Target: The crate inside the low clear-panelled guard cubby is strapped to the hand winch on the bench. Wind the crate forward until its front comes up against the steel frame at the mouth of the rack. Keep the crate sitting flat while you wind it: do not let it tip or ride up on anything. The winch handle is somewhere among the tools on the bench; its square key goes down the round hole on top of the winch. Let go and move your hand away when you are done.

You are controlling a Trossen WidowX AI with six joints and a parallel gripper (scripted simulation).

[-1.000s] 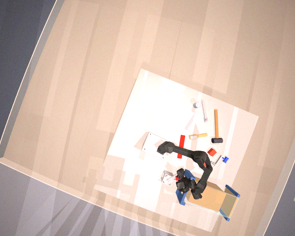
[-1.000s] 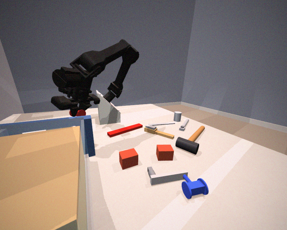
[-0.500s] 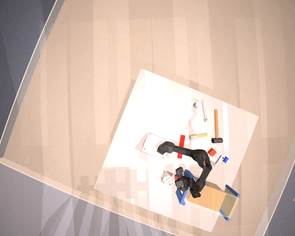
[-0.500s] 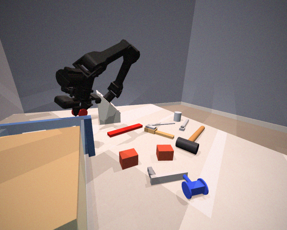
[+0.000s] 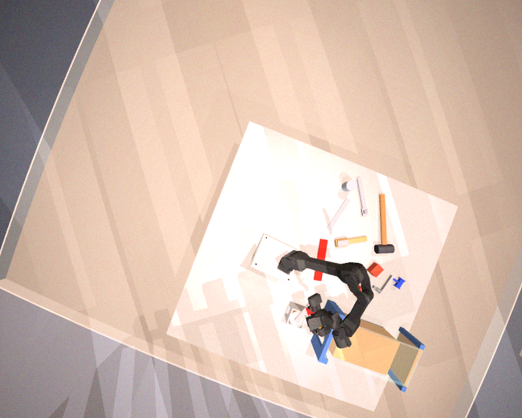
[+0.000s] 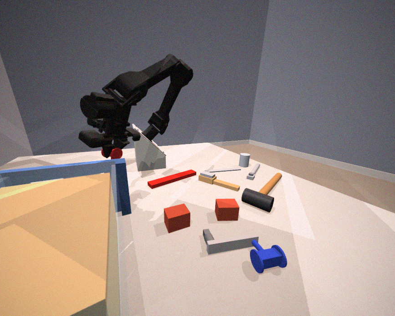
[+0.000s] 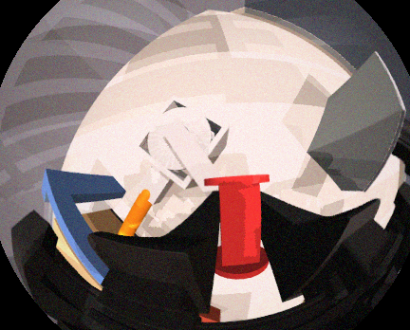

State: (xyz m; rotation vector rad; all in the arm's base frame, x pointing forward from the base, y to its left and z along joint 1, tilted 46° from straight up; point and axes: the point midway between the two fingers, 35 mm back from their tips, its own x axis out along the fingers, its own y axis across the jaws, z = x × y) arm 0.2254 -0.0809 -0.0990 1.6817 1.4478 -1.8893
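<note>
Now: the winch 2 cm behind my gripper tip, 10 cm to the right of it and 10 cm below it. Round my gripper tip: red knob: 1 cm ahead, 1 cm to the left; blue steel frame: 15 cm ahead, 7 cm to the right, 3 cm below; winch handle: 3 cm to the right, 3 cm below.
</note>
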